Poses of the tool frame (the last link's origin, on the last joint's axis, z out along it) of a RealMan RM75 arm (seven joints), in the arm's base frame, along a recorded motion.
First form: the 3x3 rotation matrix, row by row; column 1 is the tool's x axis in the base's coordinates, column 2 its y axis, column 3 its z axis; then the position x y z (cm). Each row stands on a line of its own.
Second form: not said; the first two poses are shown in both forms.
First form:
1:
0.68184 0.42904 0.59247
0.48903 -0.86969 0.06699
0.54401 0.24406 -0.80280
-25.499 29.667 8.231
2:
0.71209 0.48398 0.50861
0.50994 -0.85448 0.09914
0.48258 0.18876 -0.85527
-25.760 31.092 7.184
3:
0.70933 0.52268 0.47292
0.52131 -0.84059 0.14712
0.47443 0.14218 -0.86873
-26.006 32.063 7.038
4:
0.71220 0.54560 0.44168
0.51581 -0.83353 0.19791
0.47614 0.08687 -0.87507
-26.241 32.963 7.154
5:
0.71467 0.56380 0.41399
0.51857 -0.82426 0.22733
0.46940 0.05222 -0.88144
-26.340 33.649 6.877
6:
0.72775 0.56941 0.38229
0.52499 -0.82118 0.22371
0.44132 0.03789 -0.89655
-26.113 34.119 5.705
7:
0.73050 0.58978 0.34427
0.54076 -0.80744 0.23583
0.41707 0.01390 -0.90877
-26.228 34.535 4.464
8:
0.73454 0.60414 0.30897
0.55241 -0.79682 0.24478
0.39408 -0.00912 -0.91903
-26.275 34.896 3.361
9:
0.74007 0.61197 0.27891
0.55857 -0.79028 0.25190
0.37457 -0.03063 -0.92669
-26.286 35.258 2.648
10:
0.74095 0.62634 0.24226
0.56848 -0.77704 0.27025
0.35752 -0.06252 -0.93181
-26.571 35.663 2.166
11:
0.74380 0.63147 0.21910
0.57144 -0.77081 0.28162
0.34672 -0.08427 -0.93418
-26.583 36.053 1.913
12:
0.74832 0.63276 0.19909
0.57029 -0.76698 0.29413
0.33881 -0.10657 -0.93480
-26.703 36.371 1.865
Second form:
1: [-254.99 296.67 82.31 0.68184 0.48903 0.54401 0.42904 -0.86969 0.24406]
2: [-257.60 310.92 71.84 0.71209 0.50994 0.48258 0.48398 -0.85448 0.18876]
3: [-260.06 320.63 70.38 0.70933 0.52131 0.47443 0.52268 -0.84059 0.14218]
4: [-262.41 329.63 71.54 0.71220 0.51581 0.47614 0.54560 -0.83353 0.08687]
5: [-263.40 336.49 68.77 0.71467 0.51857 0.46940 0.56380 -0.82426 0.05222]
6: [-261.13 341.19 57.05 0.72775 0.52499 0.44132 0.56941 -0.82118 0.03789]
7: [-262.28 345.35 44.64 0.73050 0.54076 0.41707 0.58978 -0.80744 0.01390]
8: [-262.75 348.96 33.61 0.73454 0.55241 0.39408 0.60414 -0.79682 -0.00912]
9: [-262.86 352.58 26.48 0.74007 0.55857 0.37457 0.61197 -0.79028 -0.03063]
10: [-265.71 356.63 21.66 0.74095 0.56848 0.35752 0.62634 -0.77704 -0.06252]
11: [-265.83 360.53 19.13 0.74380 0.57144 0.34672 0.63147 -0.77081 -0.08427]
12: [-267.03 363.71 18.65 0.74832 0.57029 0.33881 0.63276 -0.76698 -0.10657]
